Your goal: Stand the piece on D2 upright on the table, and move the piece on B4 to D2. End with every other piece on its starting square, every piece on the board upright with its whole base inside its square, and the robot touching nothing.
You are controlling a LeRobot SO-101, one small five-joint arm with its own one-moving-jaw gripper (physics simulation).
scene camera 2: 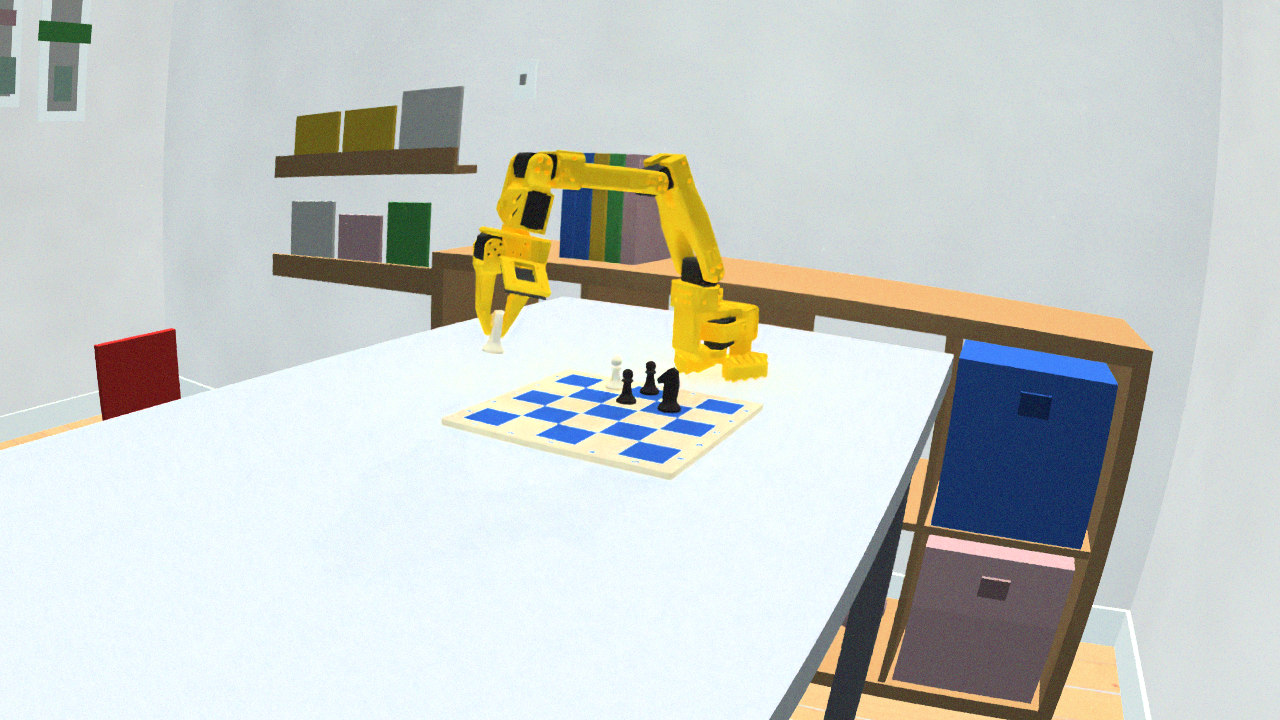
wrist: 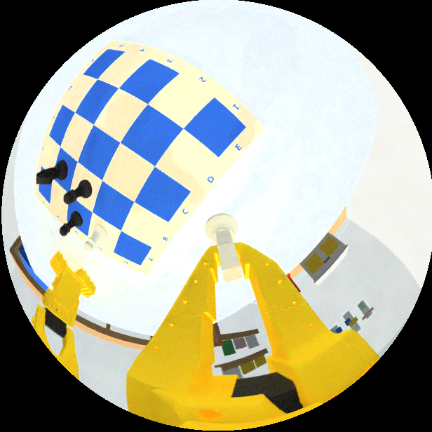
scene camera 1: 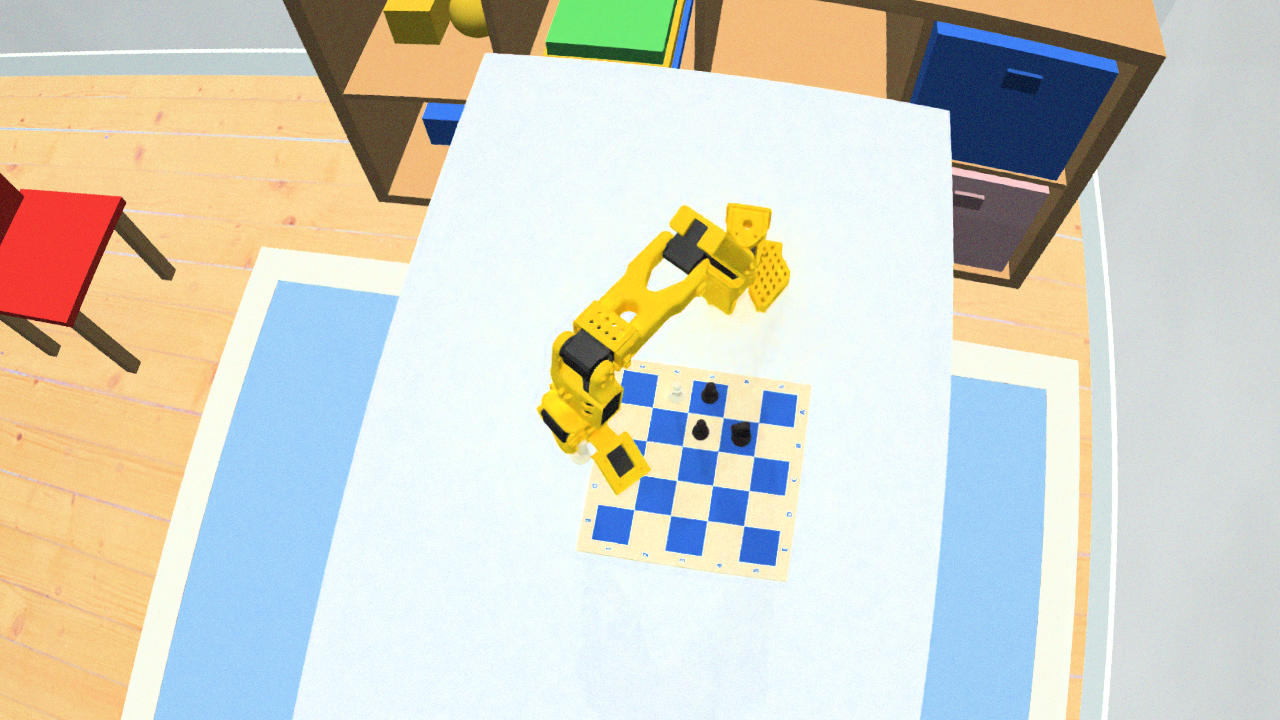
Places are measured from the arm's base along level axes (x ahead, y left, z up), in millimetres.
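Pixels of known places: hand, tool point: [scene camera 2: 498, 332] [scene camera 1: 581, 442]; arm's base, link origin: [scene camera 2: 714, 373] [scene camera 1: 739, 289].
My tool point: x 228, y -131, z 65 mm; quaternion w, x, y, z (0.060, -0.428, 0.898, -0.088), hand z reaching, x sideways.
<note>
For each thing: its middle in the pictures, then the offset to it from my tool point. "*": a spot on its surface instead. Level surfaces: height alone.
- white piece, body centre: [scene camera 2: 495, 330] [scene camera 1: 579, 446] dx +5, dy -1, dz +2 mm
- board, surface spot: [scene camera 2: 669, 472] * dx +96, dy +223, dz -59 mm
- black knight, body centre: [scene camera 2: 669, 388] [scene camera 1: 741, 431] dx -51, dy +155, dz -39 mm
- Square D2, surface spot: [scene camera 1: 656, 495] * dx +26, dy +78, dz -59 mm
- B3, body centre: [scene camera 2: 627, 385] [scene camera 1: 701, 427] dx -50, dy +113, dz -43 mm
- A3, body centre: [scene camera 2: 650, 376] [scene camera 1: 710, 390] dx -92, dy +116, dz -43 mm
- white pawn, body centre: [scene camera 2: 615, 372] [scene camera 1: 676, 389] dx -87, dy +81, dz -43 mm
- table, surface height: dz -65 mm
My gripper [scene camera 1: 582, 447] [scene camera 2: 496, 325] [wrist: 228, 252] is shut on a white piece [scene camera 1: 580, 454] [scene camera 2: 493, 342] [wrist: 221, 226]. The piece hangs base down, slightly tilted, above the table just outside the column 1 edge of the board [scene camera 2: 669, 472] [wrist: 256, 129], near row C. Its upper part is between the jaws. A black knight [scene camera 1: 741, 434] [scene camera 2: 669, 391] [wrist: 53, 172] stands upright on B4. Square D2 [scene camera 1: 656, 495] holds no piece. Black pawns stand upright on B3 [scene camera 1: 699, 429] and A3 [scene camera 1: 709, 392], and a white pawn [scene camera 1: 675, 392] [scene camera 2: 615, 371] on A2.
The arm's base [scene camera 1: 750, 259] [scene camera 2: 716, 331] stands behind the board's row A side. The arm reaches over the board's A1 corner and hides part of column 1 in scene camera 1. A shelf unit [scene camera 2: 948, 308] stands behind the table [scene camera 1: 447, 608].
</note>
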